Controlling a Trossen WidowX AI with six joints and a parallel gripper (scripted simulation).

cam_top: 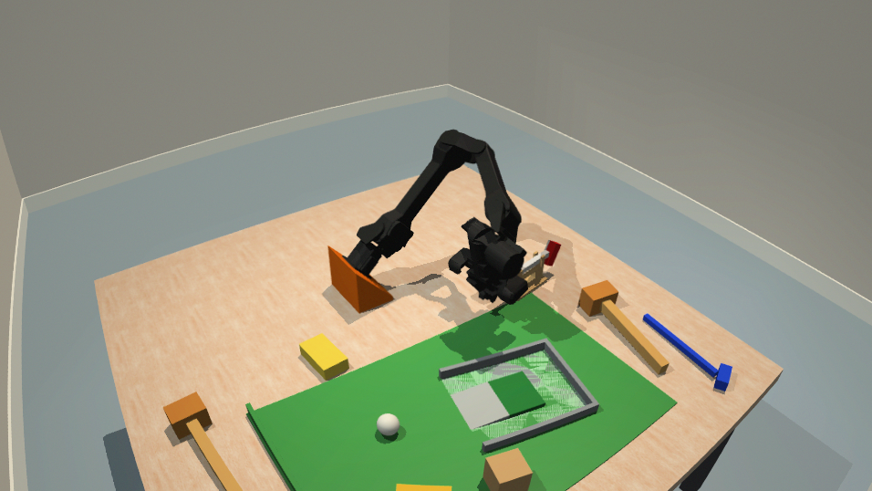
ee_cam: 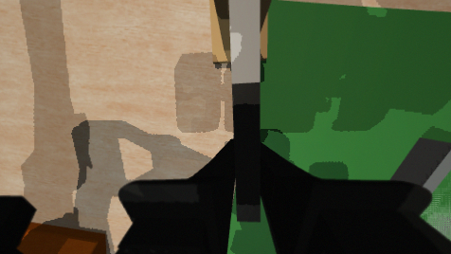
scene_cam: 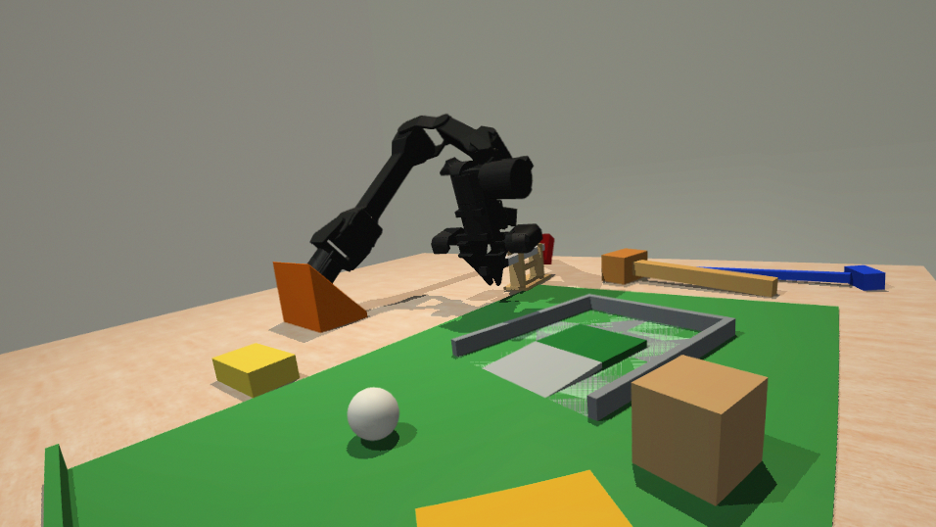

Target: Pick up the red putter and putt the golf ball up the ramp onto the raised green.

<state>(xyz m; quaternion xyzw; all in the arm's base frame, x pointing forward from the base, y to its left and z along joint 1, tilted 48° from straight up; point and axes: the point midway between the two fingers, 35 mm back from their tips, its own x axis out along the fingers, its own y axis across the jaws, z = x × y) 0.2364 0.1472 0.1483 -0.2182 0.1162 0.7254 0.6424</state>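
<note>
The yellow block lies 40 cm to the right of my gripper tip, 5 cm behind it and 2 cm below it. From my gripper tip the other things lie so: green mat 25 cm ahead, 24 cm to the right, 3 cm below; then white golf ball 38 cm to the right, 19 cm ahead, 1 cm below; then wooden stand 13 cm to the left, 2 cm behind.
</note>
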